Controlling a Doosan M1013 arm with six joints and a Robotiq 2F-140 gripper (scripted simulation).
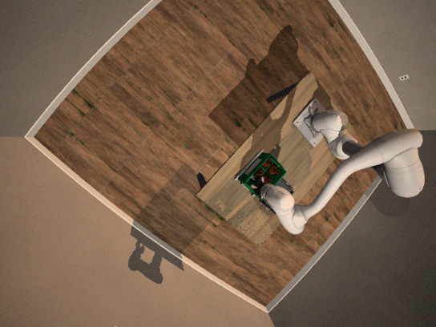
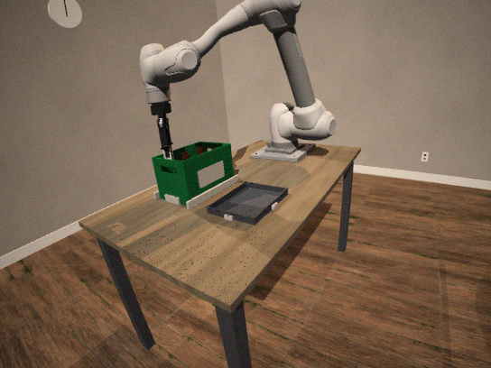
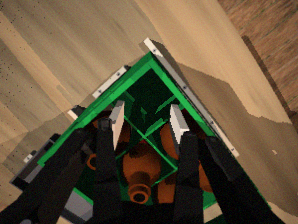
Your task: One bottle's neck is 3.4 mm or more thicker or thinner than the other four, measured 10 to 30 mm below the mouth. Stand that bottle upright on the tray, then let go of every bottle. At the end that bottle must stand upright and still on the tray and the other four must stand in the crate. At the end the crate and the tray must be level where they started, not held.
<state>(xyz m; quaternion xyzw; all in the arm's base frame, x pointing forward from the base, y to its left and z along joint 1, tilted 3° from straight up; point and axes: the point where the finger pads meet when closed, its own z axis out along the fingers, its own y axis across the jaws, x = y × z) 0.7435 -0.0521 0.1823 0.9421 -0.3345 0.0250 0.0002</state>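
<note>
Right now the green crate is 90 mm below my hand, 90 mm behind it and 30 mm to the left of it. Round my hand: dark grey tray: 310 mm to the left, 160 mm below, 110 mm behind.
</note>
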